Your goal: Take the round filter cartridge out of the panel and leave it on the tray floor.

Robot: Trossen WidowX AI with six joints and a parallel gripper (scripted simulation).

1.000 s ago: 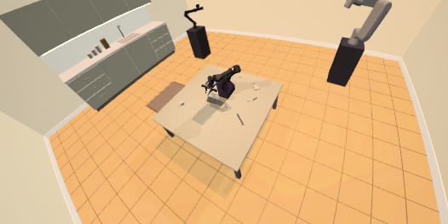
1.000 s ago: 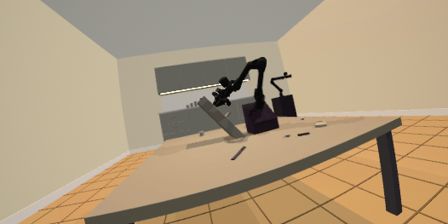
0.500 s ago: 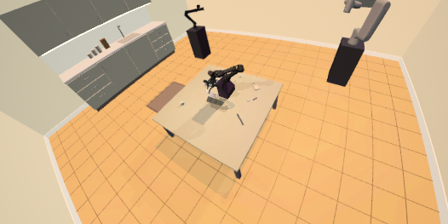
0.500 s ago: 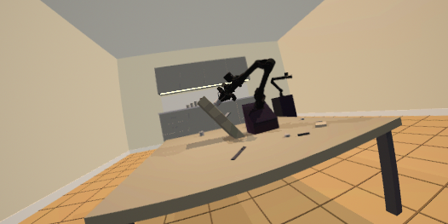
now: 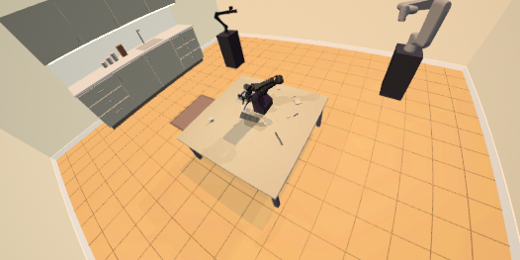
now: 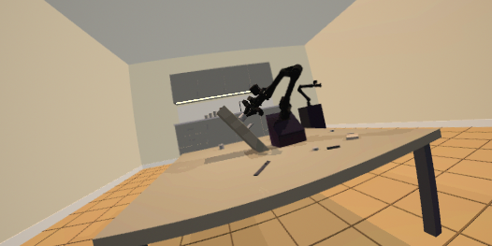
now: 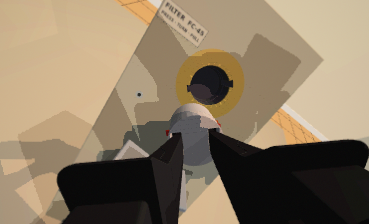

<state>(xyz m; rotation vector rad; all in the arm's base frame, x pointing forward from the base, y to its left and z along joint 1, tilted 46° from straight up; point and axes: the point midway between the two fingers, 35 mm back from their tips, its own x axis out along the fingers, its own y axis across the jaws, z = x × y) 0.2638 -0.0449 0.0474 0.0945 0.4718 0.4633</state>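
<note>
The round filter cartridge is 1 cm ahead of my gripper tip and 1 cm below it. The rest, counted from my gripper tip: white cylinder: 18 cm ahead, 41 cm to the right, 22 cm below; then service panel: 4 cm ahead, 8 cm below; then tray: 34 cm behind, 29 cm to the right, 23 cm below.
</note>
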